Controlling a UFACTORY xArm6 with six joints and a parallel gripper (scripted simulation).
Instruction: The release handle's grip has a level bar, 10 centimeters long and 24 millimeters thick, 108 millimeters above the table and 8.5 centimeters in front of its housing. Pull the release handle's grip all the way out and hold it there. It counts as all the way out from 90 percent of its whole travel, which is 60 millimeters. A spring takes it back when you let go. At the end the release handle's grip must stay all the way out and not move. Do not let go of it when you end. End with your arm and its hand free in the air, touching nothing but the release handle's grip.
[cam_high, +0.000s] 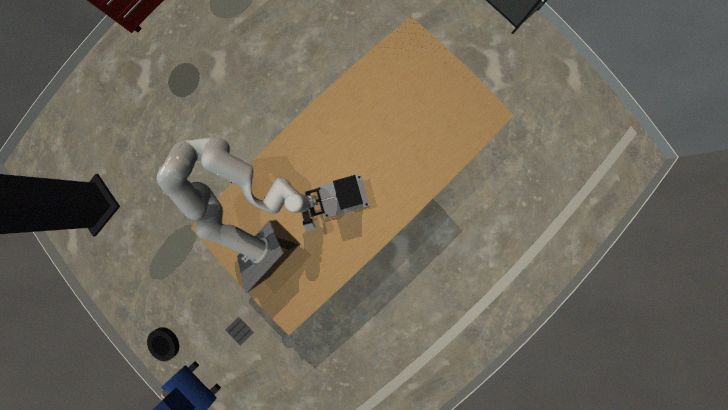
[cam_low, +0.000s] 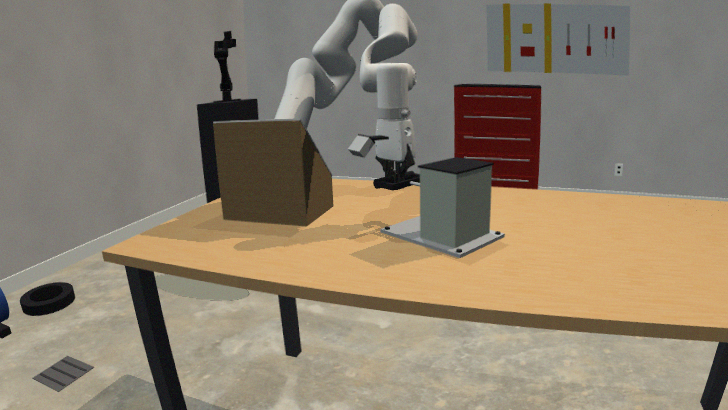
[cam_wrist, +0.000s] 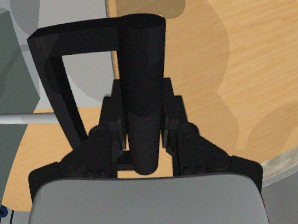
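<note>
My gripper is now 50 mm short of the black grip and 20 mm to the left of it.
</note>
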